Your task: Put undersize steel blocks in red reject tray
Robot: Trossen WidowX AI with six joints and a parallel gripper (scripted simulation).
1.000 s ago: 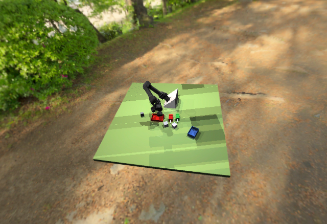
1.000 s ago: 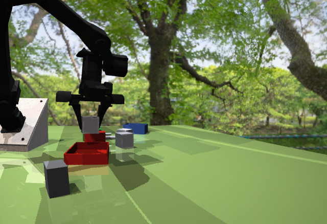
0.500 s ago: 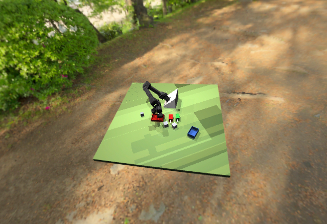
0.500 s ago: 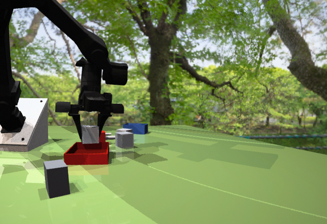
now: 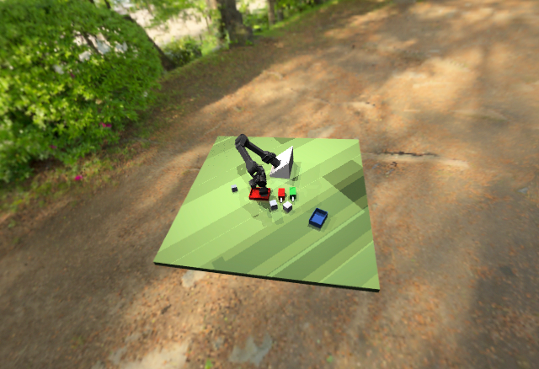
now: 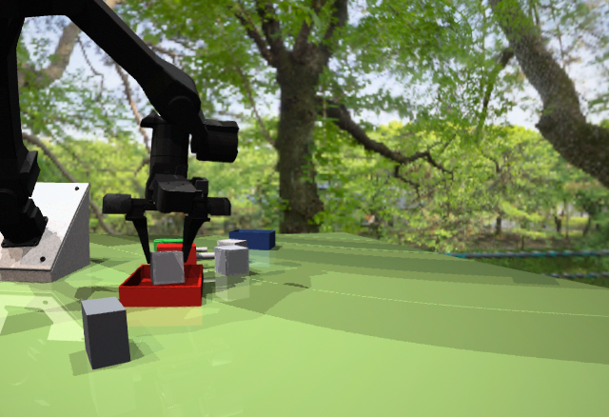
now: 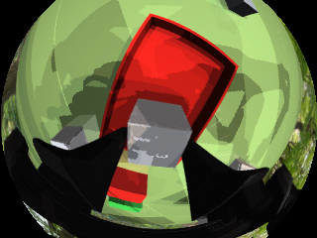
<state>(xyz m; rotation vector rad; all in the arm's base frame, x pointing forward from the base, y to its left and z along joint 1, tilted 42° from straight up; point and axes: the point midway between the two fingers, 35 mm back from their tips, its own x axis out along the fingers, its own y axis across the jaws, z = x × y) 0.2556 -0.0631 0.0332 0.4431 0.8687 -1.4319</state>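
Right now the red reject tray is 3 cm to the right of my gripper tip and 3 cm below it. Also, from my gripper tip: green GO gauge: 1 cm ahead, 21 cm to the left, 1 cm below; then red block: 3 cm ahead, 13 cm to the left, 1 cm below; then dark grey block: 3 cm behind, 23 cm to the right, 1 cm below.
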